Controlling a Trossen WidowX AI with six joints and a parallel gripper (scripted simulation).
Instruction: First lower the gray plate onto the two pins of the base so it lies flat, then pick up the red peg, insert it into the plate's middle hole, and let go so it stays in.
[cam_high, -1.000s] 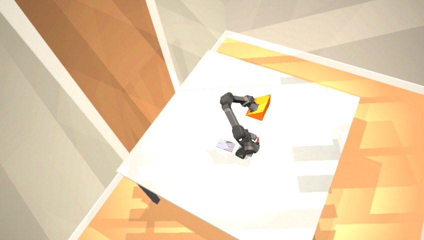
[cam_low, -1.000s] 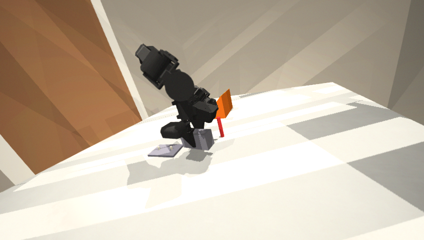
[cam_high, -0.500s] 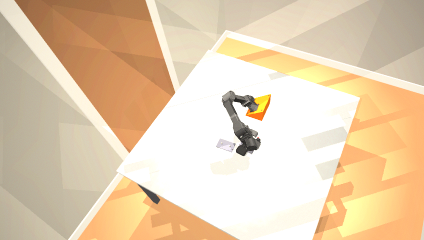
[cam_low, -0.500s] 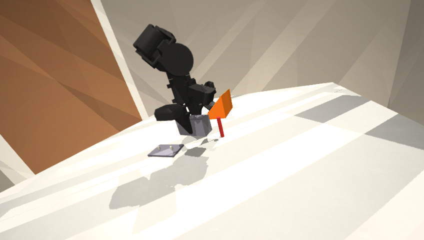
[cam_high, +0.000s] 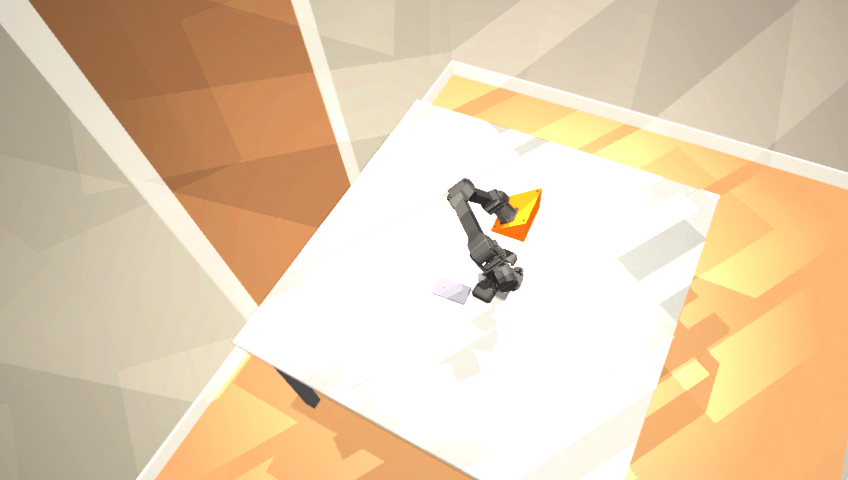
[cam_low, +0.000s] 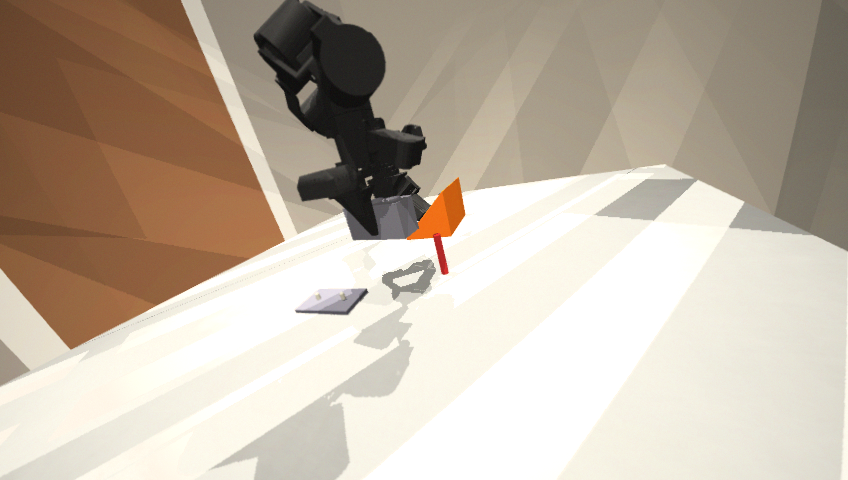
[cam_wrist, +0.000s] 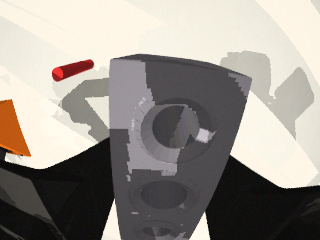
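Now: the red peg 100 mm behind my gripper tip, 50 mm to the left of it and 90 mm below it. Round my gripper tip: gray plate: 30 mm above.
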